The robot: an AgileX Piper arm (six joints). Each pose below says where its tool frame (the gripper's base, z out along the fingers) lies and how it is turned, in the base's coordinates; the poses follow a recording.
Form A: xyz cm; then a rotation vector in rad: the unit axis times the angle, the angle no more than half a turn.
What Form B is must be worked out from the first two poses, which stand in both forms.
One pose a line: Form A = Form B
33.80 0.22 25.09 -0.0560 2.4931 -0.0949 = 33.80 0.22 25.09 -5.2 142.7 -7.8
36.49 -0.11 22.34 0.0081 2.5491 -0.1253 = 36.49 -0.11 22.34 -9.4 145.8 -9.0
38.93 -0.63 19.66 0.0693 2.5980 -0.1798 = 38.93 -0.63 19.66 -15.6 148.3 -12.6
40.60 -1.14 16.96 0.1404 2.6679 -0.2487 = 40.60 -1.14 16.96 -24.7 151.7 -18.7
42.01 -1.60 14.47 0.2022 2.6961 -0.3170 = 42.01 -1.60 14.47 -33.0 152.5 -24.4
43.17 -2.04 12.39 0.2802 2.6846 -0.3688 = 43.17 -2.04 12.39 -38.6 151.5 -26.6
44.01 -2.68 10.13 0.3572 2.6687 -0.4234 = 44.01 -2.68 10.13 -44.0 150.3 -28.7
